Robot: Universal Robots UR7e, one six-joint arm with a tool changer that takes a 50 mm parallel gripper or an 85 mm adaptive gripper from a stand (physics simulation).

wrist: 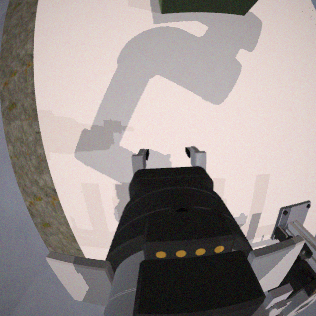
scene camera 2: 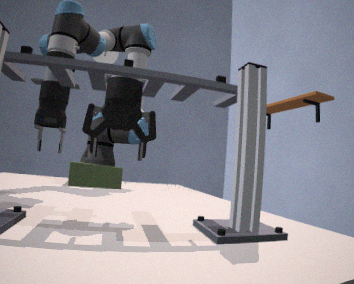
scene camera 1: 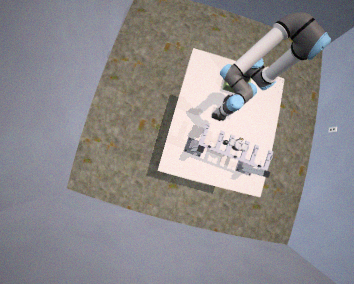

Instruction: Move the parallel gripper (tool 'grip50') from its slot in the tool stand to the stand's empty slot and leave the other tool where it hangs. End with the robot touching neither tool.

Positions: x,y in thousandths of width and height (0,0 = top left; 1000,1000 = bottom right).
Labels:
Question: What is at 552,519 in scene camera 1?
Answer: A tool stand.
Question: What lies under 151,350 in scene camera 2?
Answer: A parallel gripper.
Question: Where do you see an adaptive gripper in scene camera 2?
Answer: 346,386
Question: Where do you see a parallel gripper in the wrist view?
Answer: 549,672

